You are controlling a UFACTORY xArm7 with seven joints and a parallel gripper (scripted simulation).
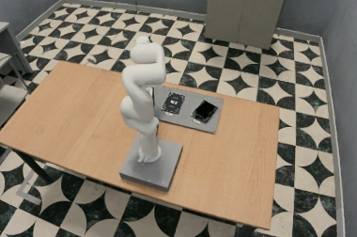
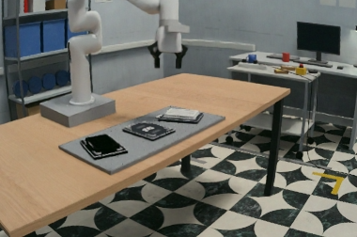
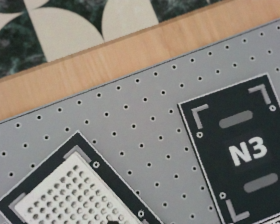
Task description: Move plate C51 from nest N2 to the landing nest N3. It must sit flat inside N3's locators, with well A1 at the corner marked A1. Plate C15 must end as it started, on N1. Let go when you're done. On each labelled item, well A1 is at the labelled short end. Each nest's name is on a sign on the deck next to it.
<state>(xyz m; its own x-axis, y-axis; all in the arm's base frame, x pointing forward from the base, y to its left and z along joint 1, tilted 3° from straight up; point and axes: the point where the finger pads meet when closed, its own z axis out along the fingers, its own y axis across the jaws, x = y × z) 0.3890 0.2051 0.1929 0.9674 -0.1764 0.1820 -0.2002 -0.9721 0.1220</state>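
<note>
The black plate lies 34 cm to the right of my hand, 21 cm below it and 5 cm ahead of it. The rest, counted from my hand: pale plate (21 cm below, 8 cm to the left, 1 cm behind).
</note>
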